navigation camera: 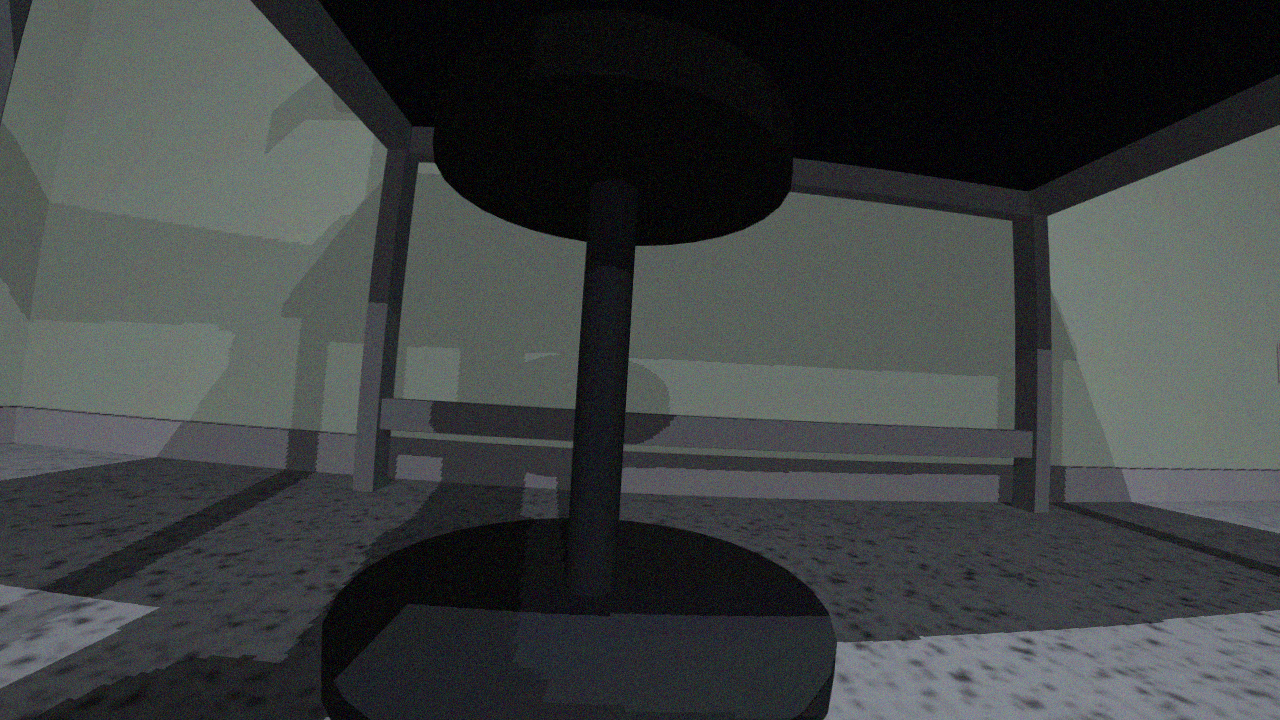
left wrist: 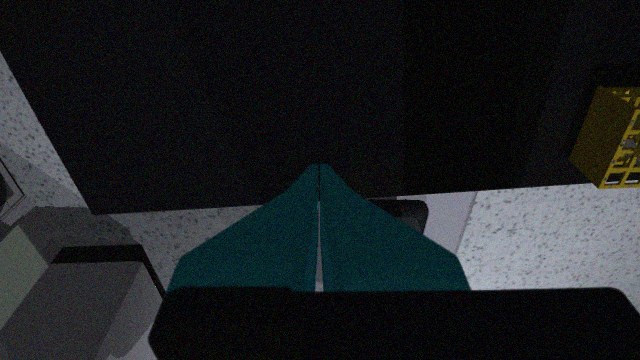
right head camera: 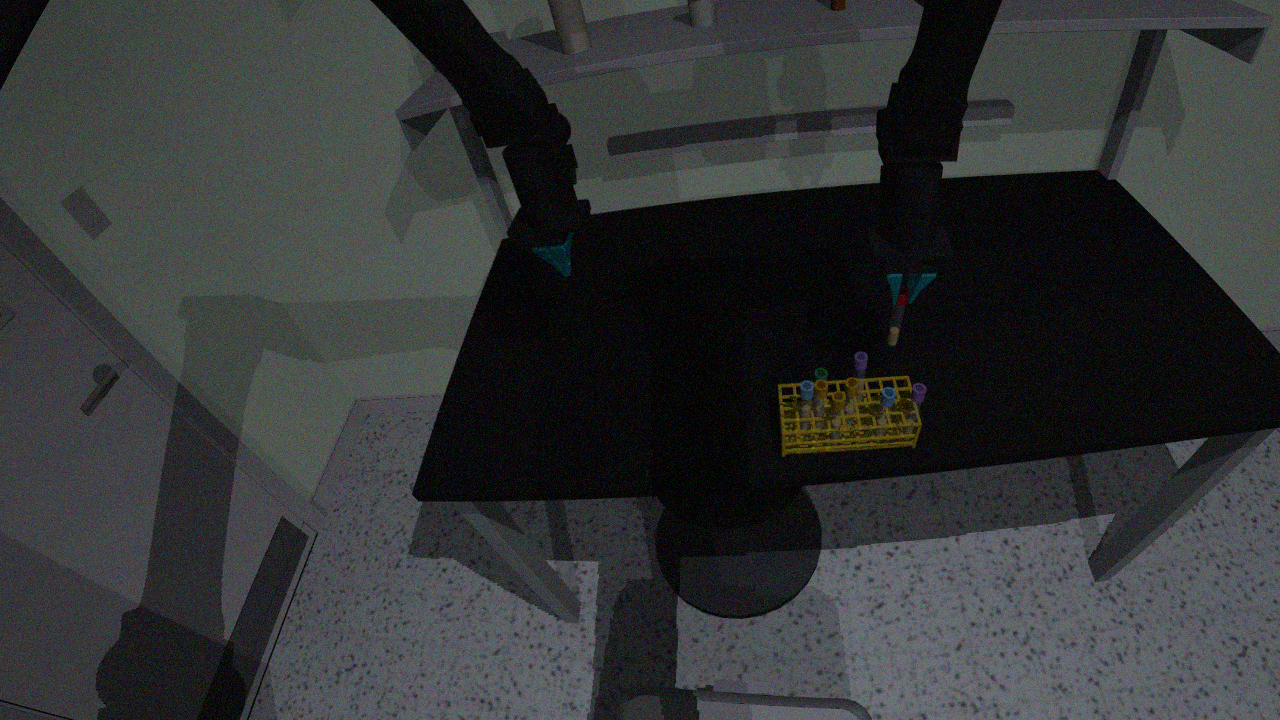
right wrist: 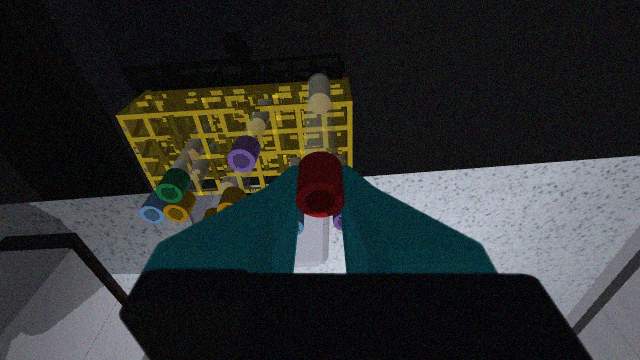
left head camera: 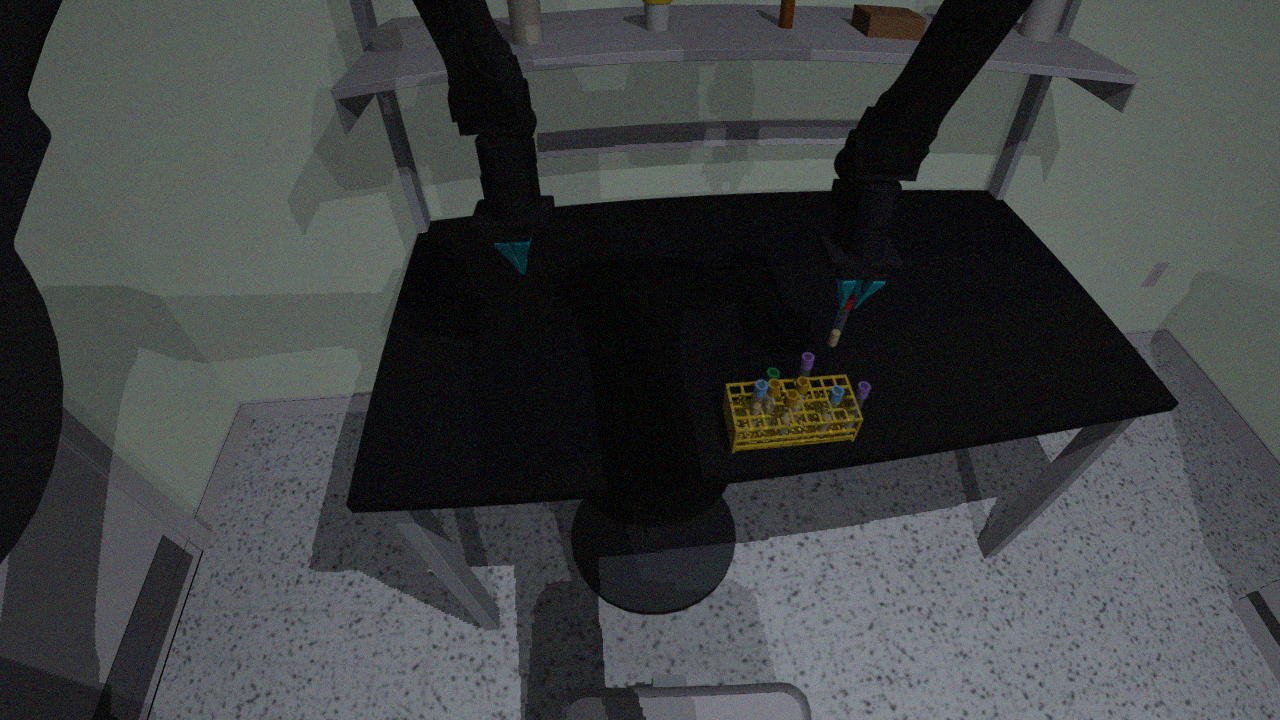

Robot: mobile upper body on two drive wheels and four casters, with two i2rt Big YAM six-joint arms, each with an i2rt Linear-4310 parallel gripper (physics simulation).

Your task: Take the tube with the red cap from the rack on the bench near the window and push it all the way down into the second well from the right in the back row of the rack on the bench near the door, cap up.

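Frame: origin at the left arm's base, x left, y ahead, z down, level; millimetres.
Seen in the pictures: left gripper, between the fingertips: (left wrist: 319, 179) (right head camera: 567, 273) (left head camera: 523, 271); right gripper, between the fingertips: (right head camera: 901, 301) (right wrist: 320, 177) (left head camera: 846, 305).
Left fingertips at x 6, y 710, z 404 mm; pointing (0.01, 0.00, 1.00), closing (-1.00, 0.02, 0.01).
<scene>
Offsets run from my left fingertips to a thing's top centre. "*": to the spot under its first point. Level surfaces: height alone.
The tube with the red cap {dx -458, dy -12, dz +39 mm} (left head camera: 841, 318) (right head camera: 897, 318) (right wrist: 320, 180) is held cap up, slightly tilted, its lower end free in the air. My right gripper (left head camera: 848, 305) (right head camera: 903, 300) (right wrist: 320, 177) is shut on its cap, above and behind the yellow rack {dx -389, dy -89, dz +186 mm} (left head camera: 794, 440) (right head camera: 848, 445) (left wrist: 585, 135) (right wrist: 160, 113) in the head views. The rack stands near the bench's front edge and holds tubes with blue, green, orange and purple caps. In the right wrist view the held tube hides some wells at the rack's right end. My left gripper (left head camera: 522, 271) (right head camera: 566, 274) (left wrist: 319, 179) is shut and empty, above the bench's left part.
The black bench {dz +243 mm} (left head camera: 501, 402) (right head camera: 554, 402) stands against the wall, below a shelf {* dx -312, dy +294, dz -214 mm} (left head camera: 733, 46) (right head camera: 769, 49) with several containers. A round stool (left head camera: 653, 573) (right head camera: 738, 573) (navigation camera: 608, 358) stands at its front. A door (right head camera: 62, 474) is at the left.
</scene>
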